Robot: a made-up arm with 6 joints.
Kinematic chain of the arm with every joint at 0, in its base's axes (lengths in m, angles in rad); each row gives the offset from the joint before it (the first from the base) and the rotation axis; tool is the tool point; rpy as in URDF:
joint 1: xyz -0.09 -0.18 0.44 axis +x
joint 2: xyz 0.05 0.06 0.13 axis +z
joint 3: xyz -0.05 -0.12 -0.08 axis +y
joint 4: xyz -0.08 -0.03 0 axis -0.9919 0.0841 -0.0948
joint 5: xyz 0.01 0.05 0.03 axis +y
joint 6: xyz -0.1 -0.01 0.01 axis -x
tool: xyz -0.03 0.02 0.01 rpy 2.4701 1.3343 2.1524
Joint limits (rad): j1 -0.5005..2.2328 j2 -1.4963..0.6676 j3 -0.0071..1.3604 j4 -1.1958..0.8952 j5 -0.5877..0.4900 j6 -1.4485..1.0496
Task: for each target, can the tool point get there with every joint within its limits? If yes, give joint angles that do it. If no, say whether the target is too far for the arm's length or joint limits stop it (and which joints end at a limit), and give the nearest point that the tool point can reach.
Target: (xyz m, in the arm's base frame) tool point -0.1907 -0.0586 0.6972
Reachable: yes | joints 0.1149 -1.2818 1.0038 -0.8887 -0.3577 0.0387
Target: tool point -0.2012 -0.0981 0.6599
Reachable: yes | joints 0.1898 -0.6748 0.8361 0.7099 0.1200 -0.0598
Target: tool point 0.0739 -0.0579 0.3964
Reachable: no: joint limits stop it (at a limit: joint 1, joint 2, joint 3, joint 4, joint 5) | nearest point -0.0728 0.0921 0.3821 | short by 0.210 m
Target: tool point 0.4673 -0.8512 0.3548
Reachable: no: too far | nearest point 0.1016 -0.4561 0.4050 | short by 0.541 m
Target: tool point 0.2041 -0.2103 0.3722
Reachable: no: joint limits stop it (at a limit: joint 1, joint 2, joint 3, joint 5) | nearest point 0.0975 -0.3287 0.2310 | short by 0.213 m
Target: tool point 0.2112 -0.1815 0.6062
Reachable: no: joint limits stop it (at a limit: joint 2, joint 3, joint 5) | nearest point 0.1007 -0.1823 0.6995 | short by 0.145 m
